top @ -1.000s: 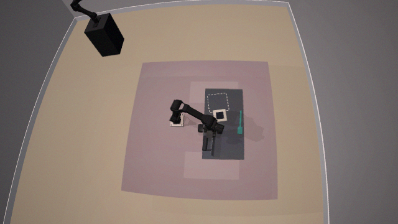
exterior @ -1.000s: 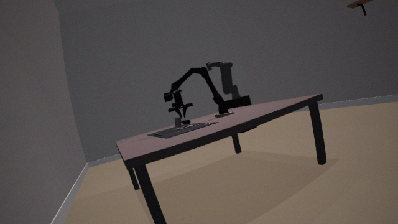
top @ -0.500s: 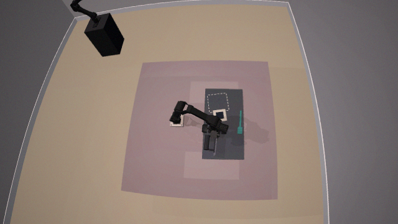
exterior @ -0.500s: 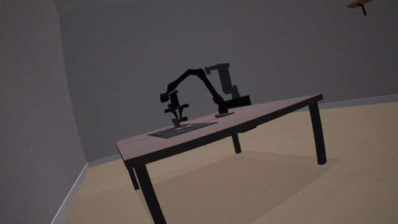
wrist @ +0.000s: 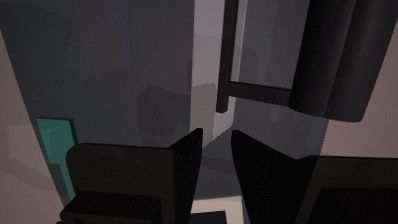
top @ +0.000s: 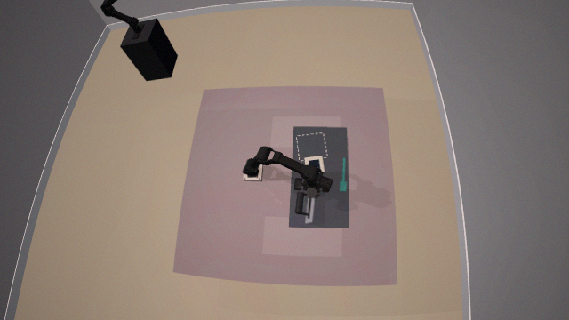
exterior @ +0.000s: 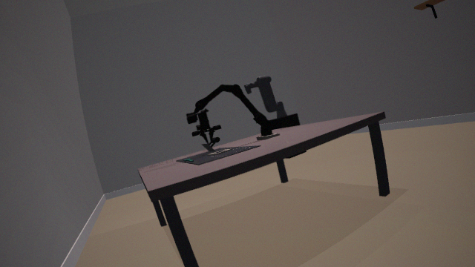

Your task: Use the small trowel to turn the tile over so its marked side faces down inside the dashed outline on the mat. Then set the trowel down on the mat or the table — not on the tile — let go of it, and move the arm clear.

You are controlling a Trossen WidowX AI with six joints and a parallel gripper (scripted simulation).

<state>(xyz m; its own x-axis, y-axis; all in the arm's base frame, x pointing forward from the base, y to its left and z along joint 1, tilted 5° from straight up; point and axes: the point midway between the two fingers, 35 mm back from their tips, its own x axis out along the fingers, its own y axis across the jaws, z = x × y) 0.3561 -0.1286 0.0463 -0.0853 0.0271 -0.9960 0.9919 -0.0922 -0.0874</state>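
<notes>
Right now the dark mat is 11 cm to the left of my gripper tip, 8 cm below it and 5 cm ahead of it. Round my gripper tip: tile 17 cm to the left, 5 cm below, 2 cm ahead; then teal long-handled tool 19 cm ahead, 8 cm to the left, 6 cm below.
</notes>
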